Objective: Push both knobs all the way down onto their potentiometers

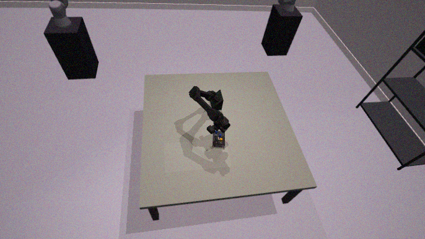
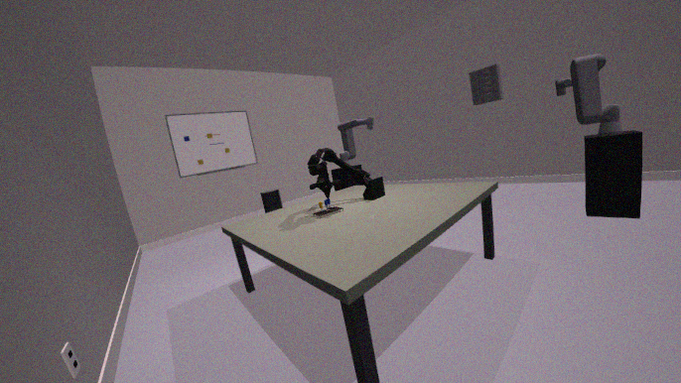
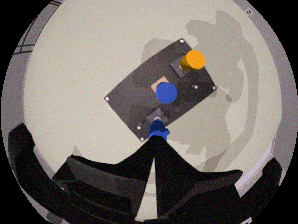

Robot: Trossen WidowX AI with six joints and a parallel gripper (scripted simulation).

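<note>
Right now the blue knob is 2 cm below my gripper tip. Also, from my gripper tip: orange knob 8 cm ahead, 2 cm to the left, 2 cm below.
</note>
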